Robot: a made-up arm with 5 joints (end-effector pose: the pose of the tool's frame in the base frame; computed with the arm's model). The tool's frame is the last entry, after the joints. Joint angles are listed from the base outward.
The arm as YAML. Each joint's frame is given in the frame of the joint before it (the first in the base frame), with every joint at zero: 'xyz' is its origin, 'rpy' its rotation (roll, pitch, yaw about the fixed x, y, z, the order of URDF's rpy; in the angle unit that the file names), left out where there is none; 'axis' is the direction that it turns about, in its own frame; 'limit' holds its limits. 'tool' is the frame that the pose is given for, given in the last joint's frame.
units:
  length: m
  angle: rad
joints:
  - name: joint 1
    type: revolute
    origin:
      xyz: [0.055, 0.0, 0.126]
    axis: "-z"
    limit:
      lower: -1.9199
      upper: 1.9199
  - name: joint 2
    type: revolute
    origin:
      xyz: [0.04, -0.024, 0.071]
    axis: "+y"
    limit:
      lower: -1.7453
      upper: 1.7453
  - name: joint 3
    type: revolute
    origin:
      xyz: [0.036, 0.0, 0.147]
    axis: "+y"
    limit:
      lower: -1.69
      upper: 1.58
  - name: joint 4
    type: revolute
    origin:
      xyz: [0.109, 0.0, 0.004]
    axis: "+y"
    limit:
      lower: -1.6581
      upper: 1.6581
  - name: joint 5
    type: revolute
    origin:
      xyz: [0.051, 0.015, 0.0]
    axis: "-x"
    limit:
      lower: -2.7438
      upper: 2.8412
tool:
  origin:
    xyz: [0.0, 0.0, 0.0]
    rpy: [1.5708, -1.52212, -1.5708]
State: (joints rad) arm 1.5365 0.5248 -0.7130 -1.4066 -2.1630
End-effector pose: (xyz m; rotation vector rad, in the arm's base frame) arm 0.0546 -0.2501 0.3815 1.0381 -2.9573 0.0359
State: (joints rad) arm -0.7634 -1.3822 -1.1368 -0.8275 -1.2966
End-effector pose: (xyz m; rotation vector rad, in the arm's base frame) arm -0.1111 -0.1714 0.3099 -1.2024 0.6828 -0.4875
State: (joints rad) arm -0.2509 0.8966 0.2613 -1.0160 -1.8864
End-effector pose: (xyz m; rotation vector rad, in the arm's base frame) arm 0.3238 0.0596 0.1552 1.4052 -0.7277 -1.3612
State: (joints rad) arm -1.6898 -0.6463 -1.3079 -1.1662 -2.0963
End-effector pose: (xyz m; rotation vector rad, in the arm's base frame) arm 0.0776 -0.1134 0.4367 -1.5079 -0.5446 -0.3541
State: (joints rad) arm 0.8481 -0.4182 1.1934 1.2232 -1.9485
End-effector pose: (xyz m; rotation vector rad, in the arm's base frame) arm 0.0963 -0.0605 0.2261 -0.3323 0.5134 -2.7857
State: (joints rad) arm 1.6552 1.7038 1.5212 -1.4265 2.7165
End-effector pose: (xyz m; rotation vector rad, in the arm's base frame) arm 0.0409 -0.0595 0.0972 0.1974 -0.1324 1.0081
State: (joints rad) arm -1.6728 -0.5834 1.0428 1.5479 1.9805
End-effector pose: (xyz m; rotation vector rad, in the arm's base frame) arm 0.0571 0.0675 0.2486 -0.0772 -0.5926 -2.6225
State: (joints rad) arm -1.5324 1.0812 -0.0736 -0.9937 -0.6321
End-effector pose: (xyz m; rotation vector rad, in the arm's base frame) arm 0.0755 0.2987 0.1436 1.4273 -0.7146 0.6686
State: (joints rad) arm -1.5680 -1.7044 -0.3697 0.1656 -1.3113
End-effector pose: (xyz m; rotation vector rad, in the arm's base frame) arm 0.0635 -0.1835 0.3548 -2.7893 0.2991 0.0497
